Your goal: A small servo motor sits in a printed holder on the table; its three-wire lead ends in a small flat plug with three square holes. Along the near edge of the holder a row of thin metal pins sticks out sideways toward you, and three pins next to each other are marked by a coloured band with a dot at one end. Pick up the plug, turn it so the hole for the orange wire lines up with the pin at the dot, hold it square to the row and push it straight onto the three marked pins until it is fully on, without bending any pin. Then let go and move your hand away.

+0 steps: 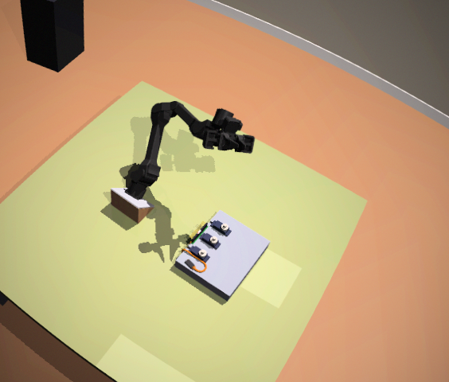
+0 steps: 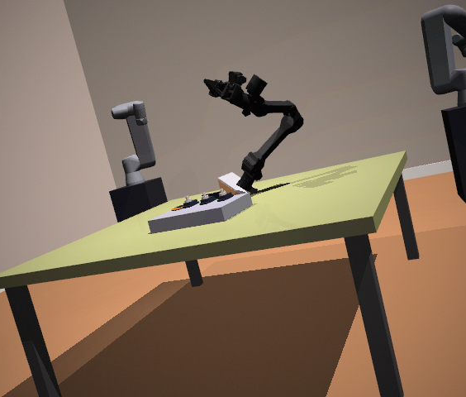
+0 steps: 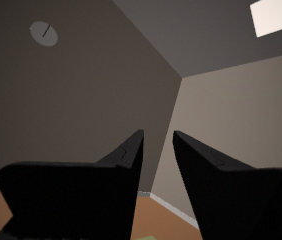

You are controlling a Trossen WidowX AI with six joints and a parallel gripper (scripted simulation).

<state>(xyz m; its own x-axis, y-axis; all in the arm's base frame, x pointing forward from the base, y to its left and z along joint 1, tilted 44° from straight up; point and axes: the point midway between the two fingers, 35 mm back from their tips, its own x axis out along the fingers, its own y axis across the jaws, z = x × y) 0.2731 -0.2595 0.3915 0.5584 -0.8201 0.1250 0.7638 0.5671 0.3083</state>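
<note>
The coloured band lies 50 mm behind my gripper tip, 100 mm to the right of it and 400 mm below it. The rest, counted from my gripper tip: grey holder 110 mm ahead, 120 mm to the right, 450 mm below; red dot 50 mm behind, 110 mm to the right, 400 mm below; servo 110 mm to the right, 430 mm below.
</note>
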